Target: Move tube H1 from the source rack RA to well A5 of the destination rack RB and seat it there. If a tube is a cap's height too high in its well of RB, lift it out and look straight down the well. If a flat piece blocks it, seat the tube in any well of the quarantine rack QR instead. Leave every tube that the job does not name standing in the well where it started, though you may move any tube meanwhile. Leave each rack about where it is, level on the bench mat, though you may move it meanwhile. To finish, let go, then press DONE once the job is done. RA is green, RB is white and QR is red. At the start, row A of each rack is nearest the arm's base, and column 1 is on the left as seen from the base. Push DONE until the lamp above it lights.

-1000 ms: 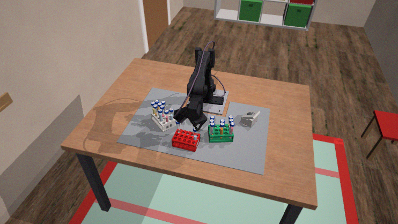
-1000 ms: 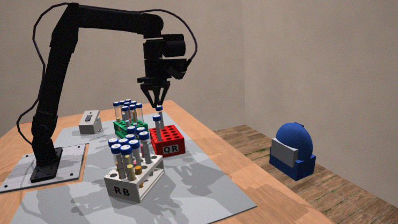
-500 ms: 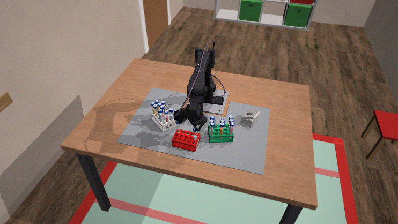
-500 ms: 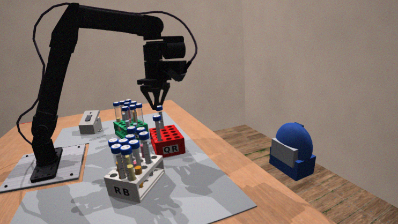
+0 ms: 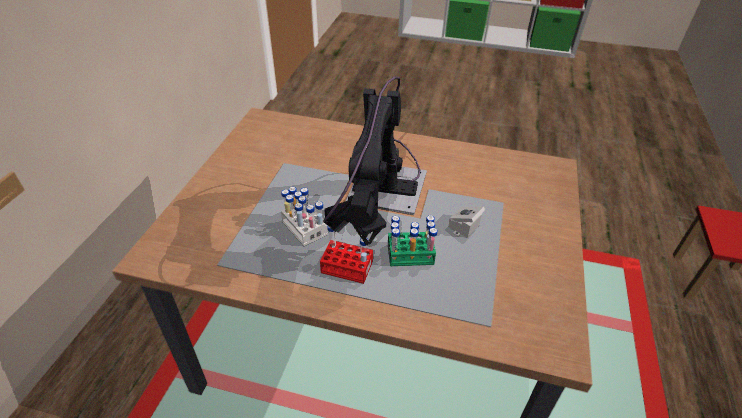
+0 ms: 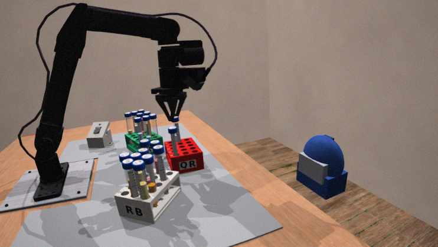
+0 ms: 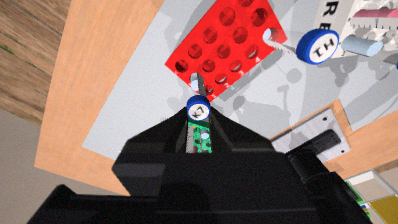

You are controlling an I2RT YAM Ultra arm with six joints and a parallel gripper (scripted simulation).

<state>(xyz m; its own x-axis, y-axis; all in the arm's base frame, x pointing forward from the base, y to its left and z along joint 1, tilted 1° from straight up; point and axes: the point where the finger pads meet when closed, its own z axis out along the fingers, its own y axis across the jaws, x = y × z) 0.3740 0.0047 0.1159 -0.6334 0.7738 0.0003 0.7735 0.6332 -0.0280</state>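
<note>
My gripper is now 1 cm short of the clear tube, 1 cm to the left of it and 6 cm above it. Also, from my hand: red rack QR (5 cm to the right, 10 cm below); grey done button box (24 cm behind, 26 cm to the left, 8 cm below); white rack RB (13 cm behind, 22 cm to the right, 10 cm below).
</note>
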